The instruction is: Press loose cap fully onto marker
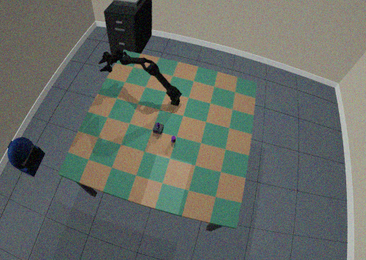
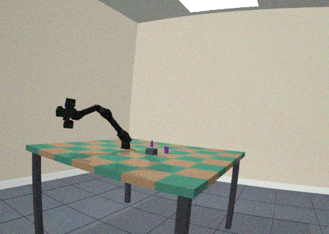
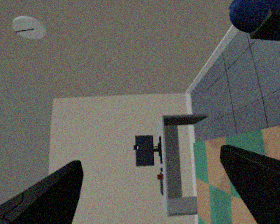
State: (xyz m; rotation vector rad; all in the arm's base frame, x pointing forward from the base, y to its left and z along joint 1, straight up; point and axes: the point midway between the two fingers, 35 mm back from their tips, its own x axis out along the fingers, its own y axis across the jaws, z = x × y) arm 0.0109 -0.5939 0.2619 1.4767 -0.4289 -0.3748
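My gripper tip is now 30 cm short of the purple cap, 69 cm to the right of it and 24 cm above it. From my gripper tip the other things lie so: purple marker (24 cm ahead, 56 cm to the left, 18 cm below); holder block (24 cm ahead, 56 cm to the left, 24 cm below).
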